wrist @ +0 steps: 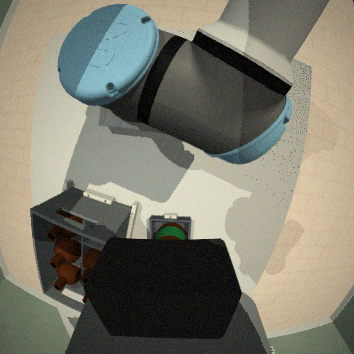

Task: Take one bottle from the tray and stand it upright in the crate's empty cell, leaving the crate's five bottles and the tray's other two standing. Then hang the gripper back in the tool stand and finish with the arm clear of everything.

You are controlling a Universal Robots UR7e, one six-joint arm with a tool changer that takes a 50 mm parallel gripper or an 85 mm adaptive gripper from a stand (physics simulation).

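Frame: origin at the arm's base, x ahead, y left, z up, level; metres.
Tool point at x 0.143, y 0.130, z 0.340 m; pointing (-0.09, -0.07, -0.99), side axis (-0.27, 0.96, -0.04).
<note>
Offsets run from my tool point to a thing's middle. "spot": to the spot under its first point.
The grey crate {0.306 m down, 0.274 m ahead, 0.183 m right} (102, 212) is at the lower left of the wrist view, with several brown bottles {0.309 m down, 0.275 m ahead, 0.228 m right} (66, 250) in its cells. Its lower right part is hidden, and I cannot tell which cell is empty. The small grey tray {spot: 0.369 m down, 0.145 m ahead, 0.059 m left} (188, 229) is right of the crate, low in the view. One brown bottle with a green band {0.312 m down, 0.182 m ahead, 0.023 m left} (171, 232) shows at its upper end; the rest of the tray is hidden behind a large black block. My gripper's fingers do not show, so I cannot tell whether they are open, shut or holding a thing. The tool stand does not show.
The black block (162, 290) at my wrist covers the lower middle of the view. My arm's grey link with blue caps (195, 100) crosses the top. A pale strip {spot: 0.372 m down, 0.164 m ahead, 0.079 m right} (133, 220) stands between the crate and the tray, and another {spot: 0.369 m down, 0.126 m ahead, 0.174 m right} (100, 196) lies along the crate's upper edge.
</note>
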